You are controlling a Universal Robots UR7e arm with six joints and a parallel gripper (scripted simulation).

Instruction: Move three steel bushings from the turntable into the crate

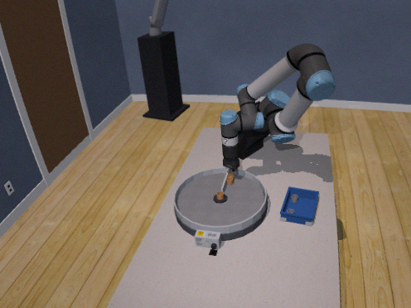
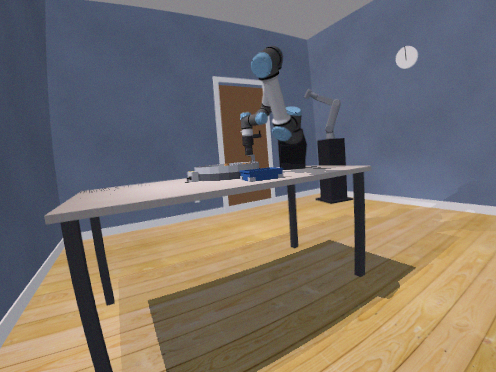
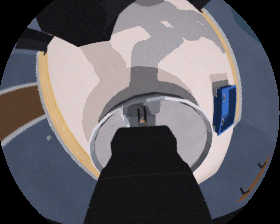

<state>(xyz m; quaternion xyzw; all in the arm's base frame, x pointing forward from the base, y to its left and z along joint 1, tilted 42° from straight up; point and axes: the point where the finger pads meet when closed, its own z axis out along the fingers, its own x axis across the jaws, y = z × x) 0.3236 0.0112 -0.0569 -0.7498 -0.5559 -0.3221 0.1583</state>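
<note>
Now: the blue crate 35 cm to the left of my hand, 8 cm ahead of it and 6 cm below it. The rest, counted from my hand: round grey turntable (18 cm ahead, 3 cm below).
</note>
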